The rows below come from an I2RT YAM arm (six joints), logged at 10 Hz.
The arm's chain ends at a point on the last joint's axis. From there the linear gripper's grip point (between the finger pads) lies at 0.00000 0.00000 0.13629 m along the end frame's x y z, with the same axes.
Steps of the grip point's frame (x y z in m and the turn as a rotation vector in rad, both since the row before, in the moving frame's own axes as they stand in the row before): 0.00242 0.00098 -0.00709 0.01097 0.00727 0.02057; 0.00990 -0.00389 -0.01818 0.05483 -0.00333 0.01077; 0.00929 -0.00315 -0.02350 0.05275 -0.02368 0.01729; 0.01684 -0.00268 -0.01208 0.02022 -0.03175 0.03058; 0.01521 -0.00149 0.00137 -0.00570 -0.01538 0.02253; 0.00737 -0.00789 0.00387 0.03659 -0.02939 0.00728; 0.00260 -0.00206 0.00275 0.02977 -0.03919 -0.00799
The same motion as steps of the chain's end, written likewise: 0.00141 0.00246 -0.00708 0.01097 0.00727 0.02057; 0.01031 0.00358 -0.01797 0.05483 -0.00333 0.01077; 0.01245 0.00406 -0.02327 0.05275 -0.02368 0.01729; 0.02112 0.00014 -0.01198 0.02022 -0.03175 0.03058; 0.01731 -0.00224 0.00139 -0.00570 -0.01538 0.02253; 0.01136 -0.00289 0.00402 0.03659 -0.02939 0.00728; 0.00796 0.00197 0.00292 0.02977 -0.03919 -0.00799
